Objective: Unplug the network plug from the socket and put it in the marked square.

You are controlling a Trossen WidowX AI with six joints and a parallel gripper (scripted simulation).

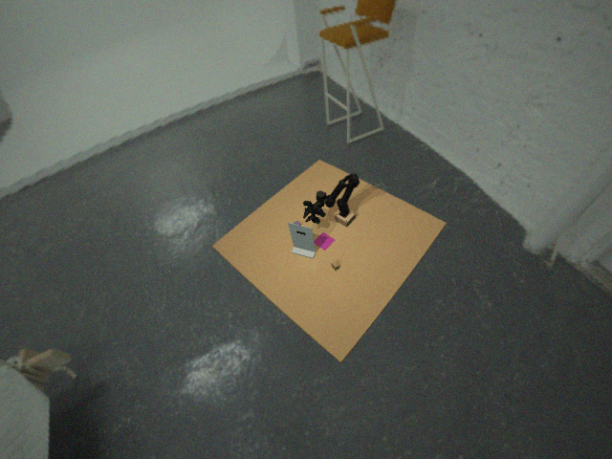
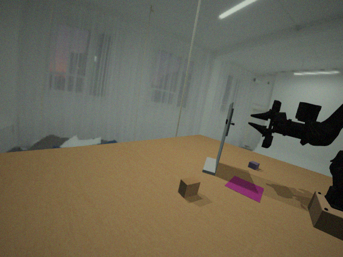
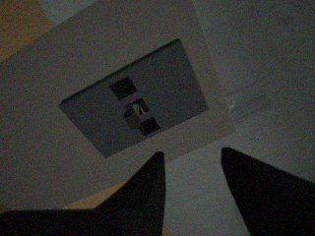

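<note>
My gripper tip is 70 mm short of the grey network plug, 20 mm to the right of it and 30 mm above it. Also, from my gripper tip: purple block: 70 mm behind, 160 mm to the right, 230 mm below; then grey upright panel: 90 mm ahead, 30 mm to the left, 110 mm below; then magenta marked square: 60 mm behind, 100 mm to the left, 240 mm below.
</note>
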